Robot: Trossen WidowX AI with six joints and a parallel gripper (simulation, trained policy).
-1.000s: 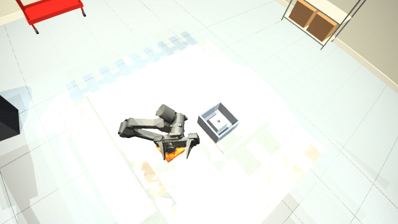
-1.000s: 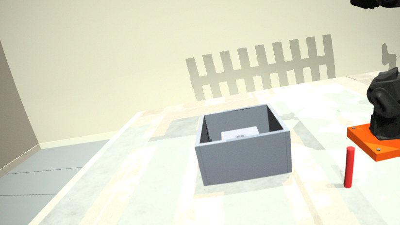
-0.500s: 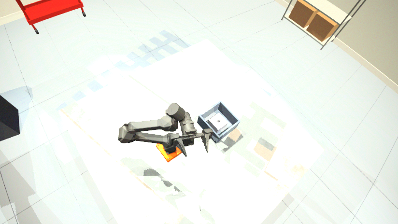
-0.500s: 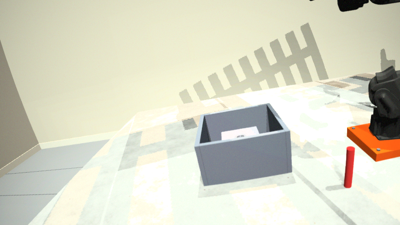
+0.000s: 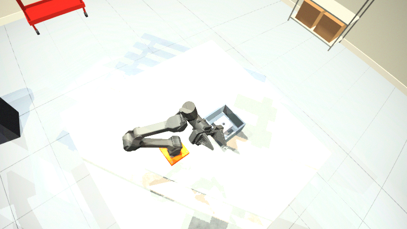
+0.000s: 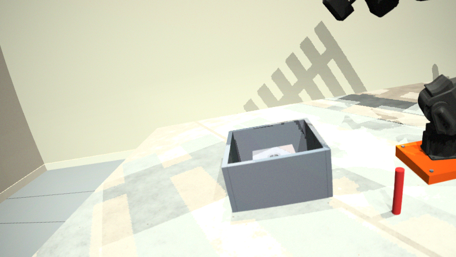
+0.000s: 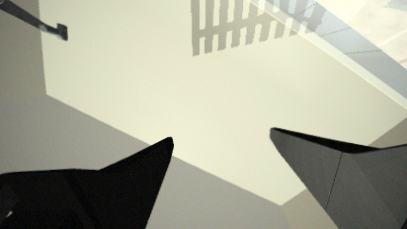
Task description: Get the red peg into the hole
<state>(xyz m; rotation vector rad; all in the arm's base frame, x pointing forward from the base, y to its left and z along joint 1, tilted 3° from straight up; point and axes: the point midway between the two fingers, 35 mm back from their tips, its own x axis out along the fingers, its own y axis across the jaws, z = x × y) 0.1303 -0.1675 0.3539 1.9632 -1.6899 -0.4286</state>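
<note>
The red peg is 35 cm below my gripper tip, 34 cm to the left of it and 1 cm ahead of it. Round my gripper tip: grey box: 36 cm below, 22 cm ahead, 21 cm to the left.
</note>
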